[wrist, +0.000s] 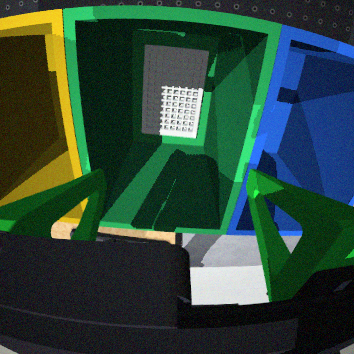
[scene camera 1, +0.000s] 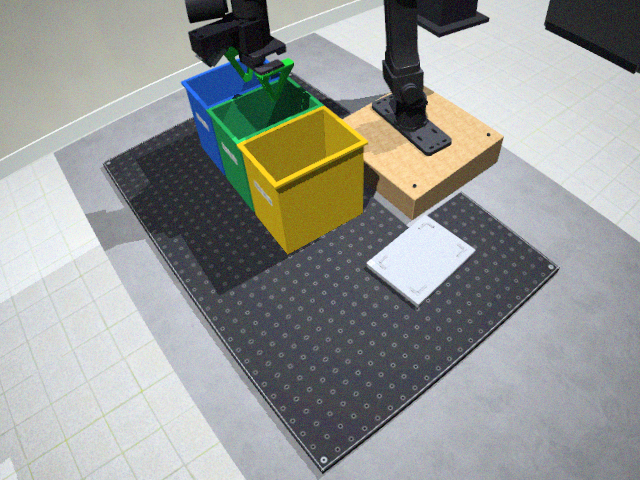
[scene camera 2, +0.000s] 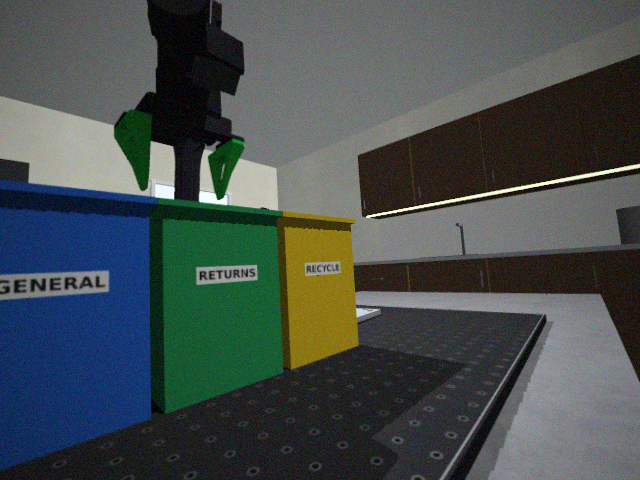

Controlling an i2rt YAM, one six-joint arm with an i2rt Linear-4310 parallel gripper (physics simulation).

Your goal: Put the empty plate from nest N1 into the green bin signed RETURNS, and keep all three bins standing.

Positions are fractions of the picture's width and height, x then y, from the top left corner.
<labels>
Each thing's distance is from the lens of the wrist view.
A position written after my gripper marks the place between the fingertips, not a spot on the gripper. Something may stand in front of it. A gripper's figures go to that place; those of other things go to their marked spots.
my gripper (wrist: 0.50,0.50): 13 cm
green returns bin (wrist: 0.44,0.52): 26 cm
yellow recycle bin (wrist: 0.13,0.44): 35 cm
blue general bin (wrist: 0.84,0.40): 34 cm
The marked spots on the green returns bin and the blue general bin are 21 cm apart.
</labels>
